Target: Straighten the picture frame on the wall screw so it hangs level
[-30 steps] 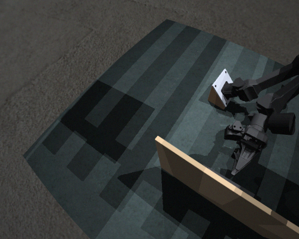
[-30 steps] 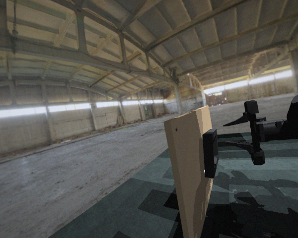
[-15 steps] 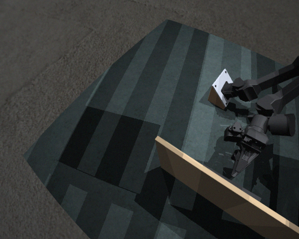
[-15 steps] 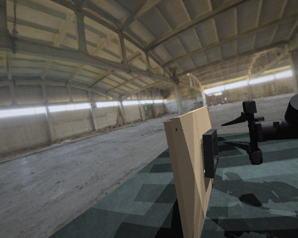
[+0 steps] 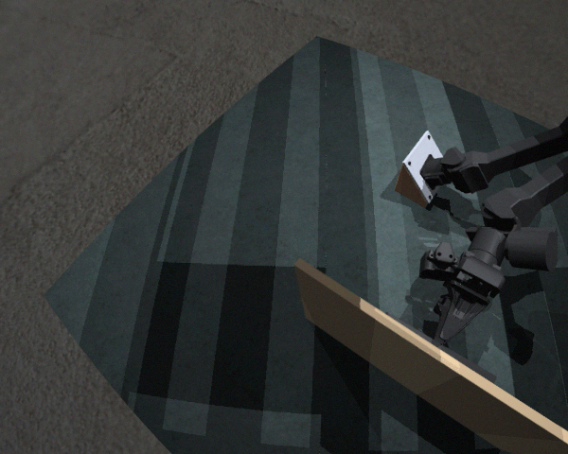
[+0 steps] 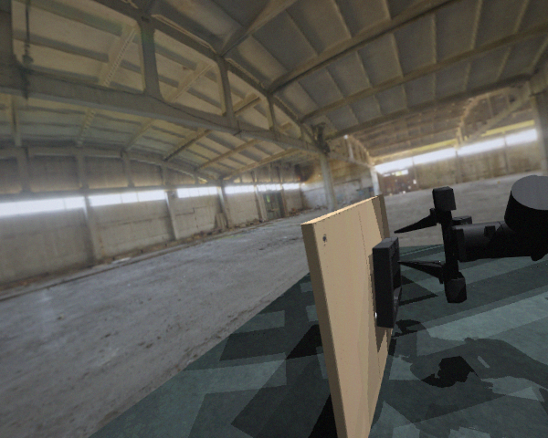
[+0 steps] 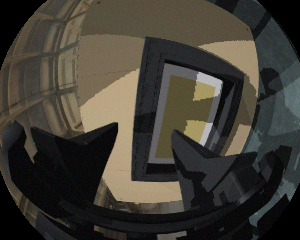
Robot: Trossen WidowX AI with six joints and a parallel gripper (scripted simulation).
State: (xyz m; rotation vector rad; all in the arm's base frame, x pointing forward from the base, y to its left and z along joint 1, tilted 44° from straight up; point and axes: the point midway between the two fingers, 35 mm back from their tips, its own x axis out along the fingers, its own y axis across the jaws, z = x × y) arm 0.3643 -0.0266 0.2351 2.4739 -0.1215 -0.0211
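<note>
Now: gripper tip 20 mm short of the picture frame, 10 mm to the right of it and 50 mm above it. The rest, counted from my gripper tip: tan wall board (40 mm ahead, 20 mm to the left, 60 mm below).
</note>
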